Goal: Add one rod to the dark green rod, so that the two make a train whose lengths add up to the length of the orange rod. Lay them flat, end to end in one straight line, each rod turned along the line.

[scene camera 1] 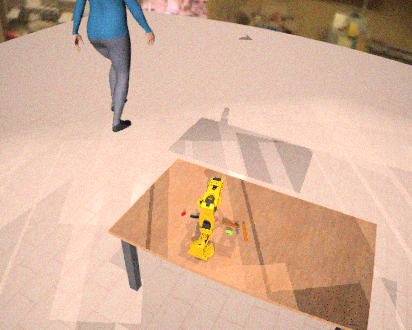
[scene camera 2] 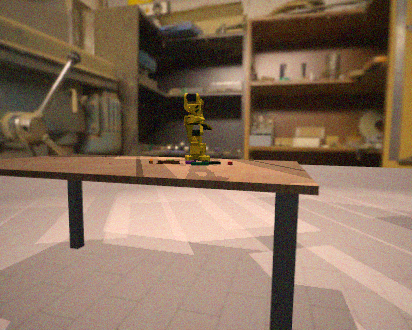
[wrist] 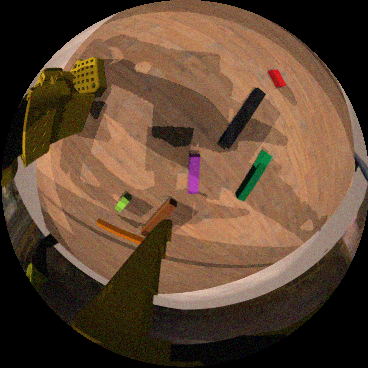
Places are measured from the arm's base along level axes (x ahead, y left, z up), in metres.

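Pixels of known places: hand, its tool point: (scene camera 1: 214, 211) (scene camera 2: 190, 141) (wrist: 171, 227); arm's base, origin of its link: (scene camera 1: 203, 247) (scene camera 2: 196, 160) (wrist: 83, 99).
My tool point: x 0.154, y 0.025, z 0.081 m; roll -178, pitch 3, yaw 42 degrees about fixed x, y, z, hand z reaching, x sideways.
Ahead of a thing's pixels: the offset from my tool point to its top centre. Level surfaces: height alone.
The dark green rod @(0.055 m ahead, 0.052 m left, 0.071 m down) (wrist: 254, 175) (scene camera 2: 201, 163) lies flat at the right in the wrist view, apart from every other rod. The orange rod @(0.012 m ahead, 0.155 m right, 0.071 m down) (wrist: 119, 231) (scene camera 1: 245, 231) lies at the lower left there, one end behind the jaw. A purple rod @(0.011 m ahead, 0.004 m left, 0.071 m down) (wrist: 194, 174) (scene camera 1: 216, 219), a black rod @(0.003 m back, 0.079 m left, 0.071 m down) (wrist: 241, 118) (scene camera 1: 194, 216), a brown rod @(0.028 m ahead, 0.076 m right, 0.071 m down) (wrist: 158, 218) (scene camera 1: 230, 224), a short red rod @(0.015 m back, 0.147 m left, 0.071 m down) (wrist: 277, 78) (scene camera 1: 183, 213) and a short lime rod @(0.020 m back, 0.090 m right, 0.071 m down) (wrist: 122, 203) (scene camera 1: 229, 232) lie separately. My gripper (wrist: 168, 226) is fully open and empty, raised above the table; its moving jaw is outside the wrist view.
The rods lie on the wooden table @(0.081 m down) (scene camera 1: 320, 235) (scene camera 2: 250, 175). The arm's yellow base (scene camera 1: 201, 249) (wrist: 57, 107) stands near one long table edge. Shadows of the arm cross the table among the rods. A person (scene camera 1: 117, 55) stands on the floor beyond the table.
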